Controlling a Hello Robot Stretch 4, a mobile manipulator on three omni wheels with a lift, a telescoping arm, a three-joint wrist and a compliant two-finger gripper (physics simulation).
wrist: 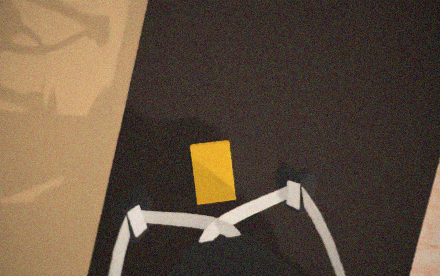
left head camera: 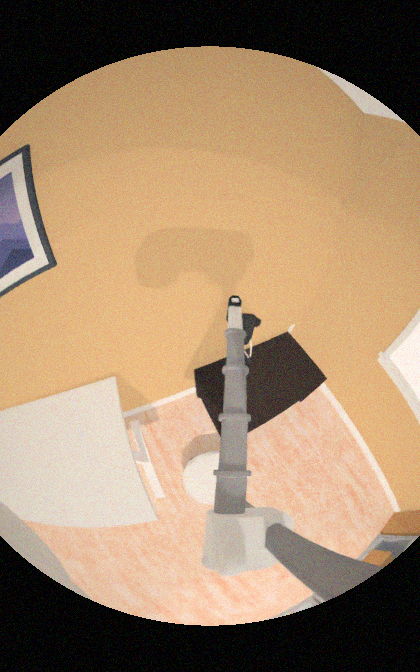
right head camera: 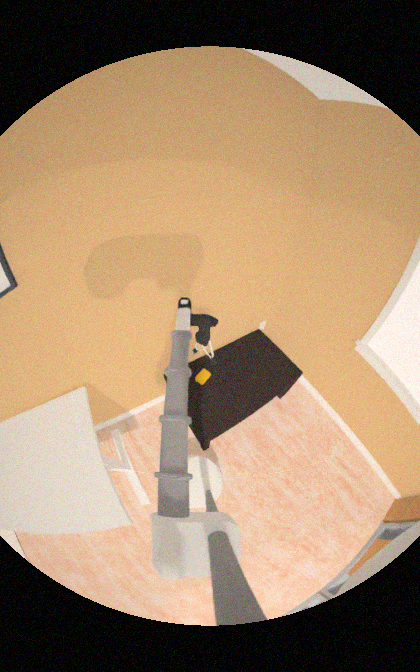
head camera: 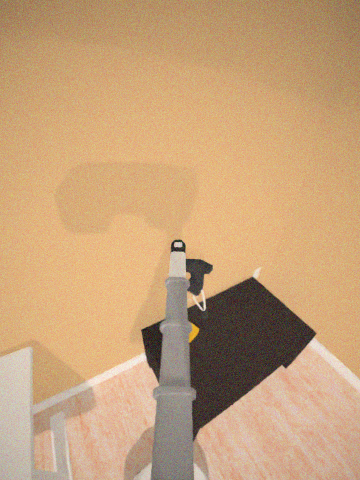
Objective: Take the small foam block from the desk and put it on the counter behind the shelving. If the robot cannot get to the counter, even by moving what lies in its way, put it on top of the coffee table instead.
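The small yellow foam block lies on the dark desk, near its wall-side edge. The arm hides part of it in the head view and hides it in the left head view. My gripper is open and empty, raised above the desk. In the wrist view its fingertips stand wide apart to either side, with the block beyond them, apart from both. I cannot make out the counter or the coffee table for certain.
A pale table-like piece stands left of the desk. A white round object is under the arm. Walls stand behind and right of the desk. Orange-brown and grey furniture shows at lower right.
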